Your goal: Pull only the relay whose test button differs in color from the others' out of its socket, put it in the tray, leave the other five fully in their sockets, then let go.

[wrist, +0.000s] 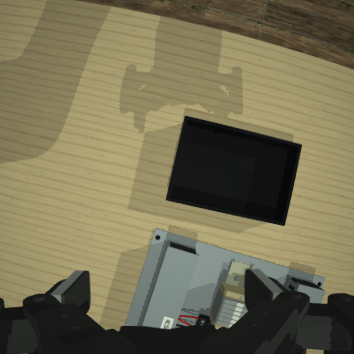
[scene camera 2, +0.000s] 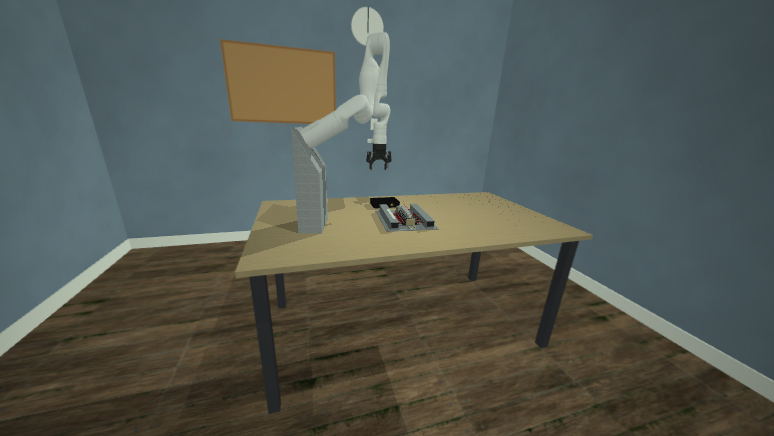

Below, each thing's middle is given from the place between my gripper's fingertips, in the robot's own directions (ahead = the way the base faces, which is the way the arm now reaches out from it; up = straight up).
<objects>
I see the grey panel (wrist: 213, 263) 24 cm below my hand, 20 cm to the right of it and 8 cm ahead of it.
</objects>
